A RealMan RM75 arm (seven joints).
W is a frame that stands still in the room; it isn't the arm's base.
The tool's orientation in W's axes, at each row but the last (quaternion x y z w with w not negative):
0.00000 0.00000 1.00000 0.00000
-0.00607 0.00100 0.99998 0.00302
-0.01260 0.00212 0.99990 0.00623
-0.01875 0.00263 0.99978 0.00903
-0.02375 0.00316 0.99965 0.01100
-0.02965 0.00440 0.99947 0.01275
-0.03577 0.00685 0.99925 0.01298
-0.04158 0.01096 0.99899 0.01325
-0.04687 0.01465 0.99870 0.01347
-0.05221 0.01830 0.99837 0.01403
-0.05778 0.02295 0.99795 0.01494
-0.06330 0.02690 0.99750 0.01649
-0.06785 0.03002 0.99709 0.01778
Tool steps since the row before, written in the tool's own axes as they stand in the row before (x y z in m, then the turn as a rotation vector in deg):
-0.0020 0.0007 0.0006 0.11 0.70 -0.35
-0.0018 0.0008 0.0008 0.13 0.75 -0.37
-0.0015 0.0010 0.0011 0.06 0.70 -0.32
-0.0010 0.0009 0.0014 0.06 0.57 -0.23
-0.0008 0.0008 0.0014 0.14 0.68 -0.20
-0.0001 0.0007 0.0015 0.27 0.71 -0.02
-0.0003 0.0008 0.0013 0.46 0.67 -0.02
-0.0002 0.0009 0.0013 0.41 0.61 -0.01
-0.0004 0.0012 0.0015 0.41 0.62 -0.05
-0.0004 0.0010 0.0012 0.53 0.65 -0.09
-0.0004 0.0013 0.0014 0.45 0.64 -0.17
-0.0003 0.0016 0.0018 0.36 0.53 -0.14
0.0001 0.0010 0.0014 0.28 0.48 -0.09
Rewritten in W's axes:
0.0020 -0.0007 0.0006 -0.11 -0.70 -0.35
0.0018 -0.0008 0.0008 -0.13 -0.75 -0.37
0.0015 -0.0010 0.0011 -0.06 -0.70 -0.32
0.0009 -0.0009 0.0014 -0.06 -0.57 -0.23
0.0007 -0.0008 0.0014 -0.15 -0.68 -0.20
0.0000 -0.0007 0.0015 -0.29 -0.70 -0.03
0.0002 -0.0008 0.0013 -0.47 -0.66 -0.04
0.0001 -0.0009 0.0013 -0.42 -0.60 -0.03
0.0002 -0.0012 0.0016 -0.42 -0.61 -0.07
0.0002 -0.0010 0.0013 -0.54 -0.64 -0.12
0.0002 -0.0012 0.0015 -0.45 -0.63 -0.19
0.0000 -0.0015 0.0019 -0.36 -0.53 -0.16
-0.0003 -0.0009 0.0014 -0.28 -0.48 -0.10

